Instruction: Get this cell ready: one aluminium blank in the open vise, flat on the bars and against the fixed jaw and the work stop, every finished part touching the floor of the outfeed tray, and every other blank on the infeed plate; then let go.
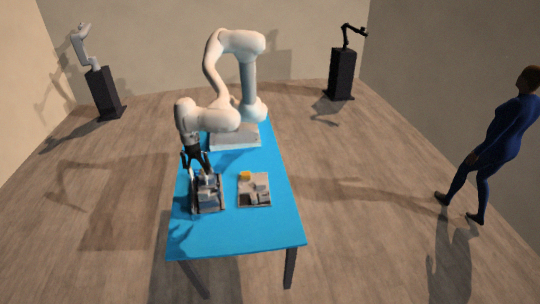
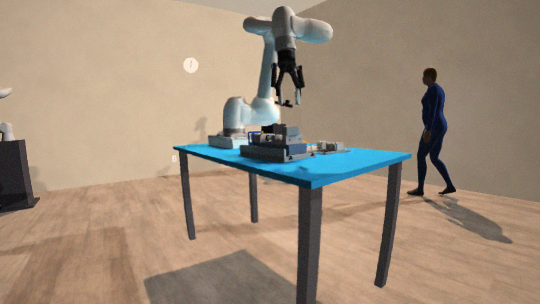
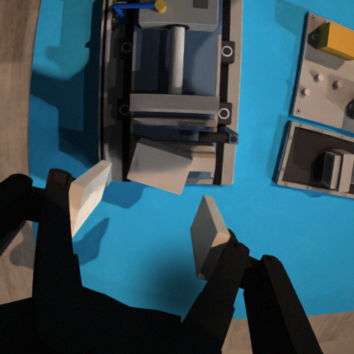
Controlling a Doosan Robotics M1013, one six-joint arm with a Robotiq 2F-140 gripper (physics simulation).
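Where they show: gripper, fingertip midpoint: (image 1: 199,179) (image 2: 289,104); arm's base at its link origin: (image 2: 233,136).
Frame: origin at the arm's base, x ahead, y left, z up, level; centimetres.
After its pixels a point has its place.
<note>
My gripper (image 1: 199,171) @[x 73.0, y -19.3, z 16.0 cm] (image 2: 289,103) @[x 73.0, y -19.3, z 16.0 cm] (image 3: 151,197) is open and empty, above the front end of the vise (image 1: 209,203) @[x 76.1, y -17.2, z -0.4 cm] (image 2: 296,149) @[x 76.2, y -19.0, z -2.1 cm]. A grey aluminium block (image 2: 288,134) @[x 74.5, y -21.8, z 4.1 cm] (image 3: 160,166) lies high on the vise's fixed-jaw end, turned askew to the jaws and hiding part of the fixed jaw. The moving jaw (image 3: 175,103) stands apart from it. The work stop (image 3: 232,135) is at the vise's right. The outfeed tray (image 3: 281,165) holds grey parts (image 3: 330,169) (image 3: 345,171). Whether both touch its floor is unclear. The infeed plate (image 3: 320,103) lies behind; a blank (image 1: 260,184) @[x 66.8, y 13.8, z -1.6 cm] stands on it.
A yellow block (image 1: 245,175) @[x 56.6, y 6.4, z -2.1 cm] (image 3: 337,41) is at the infeed plate's back left corner. A blue handle (image 3: 137,6) is at the vise's back end. The blue table (image 1: 240,230) @[x 93.6, y -2.8, z -6.0 cm] (image 2: 367,157) @[x 97.0, y 3.3, z -6.0 cm] carries everything. A person (image 1: 505,127) (image 2: 434,125) stands beyond the table's right side.
</note>
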